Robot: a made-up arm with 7 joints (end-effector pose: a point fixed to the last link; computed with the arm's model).
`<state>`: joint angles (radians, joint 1 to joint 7).
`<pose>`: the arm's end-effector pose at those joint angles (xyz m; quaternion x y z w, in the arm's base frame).
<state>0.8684 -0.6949 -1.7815 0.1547 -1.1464 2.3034 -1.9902</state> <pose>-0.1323 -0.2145 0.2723 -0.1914 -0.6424 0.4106 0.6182</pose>
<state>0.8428 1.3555 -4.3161 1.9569 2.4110 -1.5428 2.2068</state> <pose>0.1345 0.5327 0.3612 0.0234 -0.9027 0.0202 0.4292</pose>
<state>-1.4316 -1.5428 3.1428 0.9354 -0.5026 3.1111 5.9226</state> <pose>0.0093 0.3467 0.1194 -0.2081 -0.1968 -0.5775 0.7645</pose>
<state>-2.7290 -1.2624 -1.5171 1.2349 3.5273 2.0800 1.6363</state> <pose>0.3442 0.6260 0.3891 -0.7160 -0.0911 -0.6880 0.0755</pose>
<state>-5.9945 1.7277 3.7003 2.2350 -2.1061 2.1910 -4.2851</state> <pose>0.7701 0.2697 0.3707 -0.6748 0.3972 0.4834 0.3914</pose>
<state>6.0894 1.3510 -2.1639 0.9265 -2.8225 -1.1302 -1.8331</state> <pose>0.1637 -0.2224 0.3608 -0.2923 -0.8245 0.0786 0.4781</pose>
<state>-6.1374 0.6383 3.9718 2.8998 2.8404 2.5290 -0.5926</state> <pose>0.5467 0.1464 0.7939 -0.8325 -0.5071 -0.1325 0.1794</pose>
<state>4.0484 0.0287 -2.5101 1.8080 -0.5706 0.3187 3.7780</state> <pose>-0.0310 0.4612 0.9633 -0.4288 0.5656 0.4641 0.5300</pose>
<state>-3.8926 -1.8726 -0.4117 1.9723 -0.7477 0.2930 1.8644</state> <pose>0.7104 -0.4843 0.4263 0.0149 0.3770 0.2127 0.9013</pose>
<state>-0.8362 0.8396 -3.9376 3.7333 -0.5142 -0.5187 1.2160</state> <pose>0.1771 -0.6660 0.5524 0.5723 0.4083 -0.4942 0.5114</pose>
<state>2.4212 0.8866 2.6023 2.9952 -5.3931 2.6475 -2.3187</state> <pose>-0.2852 0.3289 0.8154 0.4235 0.6935 0.0429 0.5813</pose>
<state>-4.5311 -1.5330 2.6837 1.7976 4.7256 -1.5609 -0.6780</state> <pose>0.1457 -0.5688 0.0266 0.7252 0.4446 0.4834 0.2069</pose>
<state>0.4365 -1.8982 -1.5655 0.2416 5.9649 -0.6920 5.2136</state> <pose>-0.0255 -0.4034 0.2535 0.4746 -0.2853 0.8326 0.0112</pose>
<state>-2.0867 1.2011 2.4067 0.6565 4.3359 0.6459 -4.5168</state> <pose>0.2262 -0.1289 0.5711 -0.7085 0.1834 -0.6569 0.1814</pose>
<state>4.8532 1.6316 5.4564 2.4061 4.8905 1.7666 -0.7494</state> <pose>-0.1967 -0.8107 0.1485 0.3611 -0.0814 -0.9282 0.0384</pose>
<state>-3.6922 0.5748 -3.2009 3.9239 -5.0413 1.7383 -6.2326</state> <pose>-0.4256 0.4610 0.7378 0.3279 0.4895 0.7819 0.2037</pose>
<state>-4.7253 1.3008 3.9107 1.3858 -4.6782 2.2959 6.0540</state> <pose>0.3762 0.4306 0.4971 -0.9762 -0.0458 -0.0570 0.2040</pose>
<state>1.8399 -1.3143 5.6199 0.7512 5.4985 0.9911 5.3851</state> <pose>0.2757 0.0206 0.5587 -0.3699 -0.8146 -0.4430 0.0570</pose>
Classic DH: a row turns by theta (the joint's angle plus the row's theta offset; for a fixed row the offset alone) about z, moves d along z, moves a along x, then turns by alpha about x. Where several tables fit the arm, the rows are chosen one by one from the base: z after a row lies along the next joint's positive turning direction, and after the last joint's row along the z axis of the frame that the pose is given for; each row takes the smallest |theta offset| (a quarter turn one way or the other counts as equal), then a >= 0, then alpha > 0; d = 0 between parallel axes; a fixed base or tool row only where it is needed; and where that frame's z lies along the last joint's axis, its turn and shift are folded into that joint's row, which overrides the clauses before.
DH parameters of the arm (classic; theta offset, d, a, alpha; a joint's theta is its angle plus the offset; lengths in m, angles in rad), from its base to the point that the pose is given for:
joint 1: 0 0.257 0 -1.5708
joint 2: 0 0 0 1.5708
joint 3: 0 0.463 0.036 1.5708
joint 4: 0 0 0.07 1.5708
joint 5: 0 0.307 0 1.5708
joint 6: 0 0 0.115 -1.5708
joint 7: 0 0.147 0 0

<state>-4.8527 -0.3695 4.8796 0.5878 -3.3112 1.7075 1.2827</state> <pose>0.4341 -0.0592 0.5327 0.2901 0.2420 0.6515 0.6579</pose>
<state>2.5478 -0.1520 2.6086 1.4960 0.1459 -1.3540 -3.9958</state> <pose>0.1813 -0.3191 0.8965 0.0629 0.2025 -0.8201 0.5315</pose>
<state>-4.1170 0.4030 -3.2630 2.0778 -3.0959 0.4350 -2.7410</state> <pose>0.0276 -0.1345 1.0987 0.0594 -0.1030 0.9422 0.3132</pose>
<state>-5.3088 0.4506 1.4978 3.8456 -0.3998 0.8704 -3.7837</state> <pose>0.4498 0.1147 0.9928 -0.1217 0.3541 0.6550 0.6563</pose>
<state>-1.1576 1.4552 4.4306 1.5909 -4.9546 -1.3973 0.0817</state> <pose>0.0380 -0.5808 0.5459 0.0527 0.0634 0.2240 0.9711</pose>
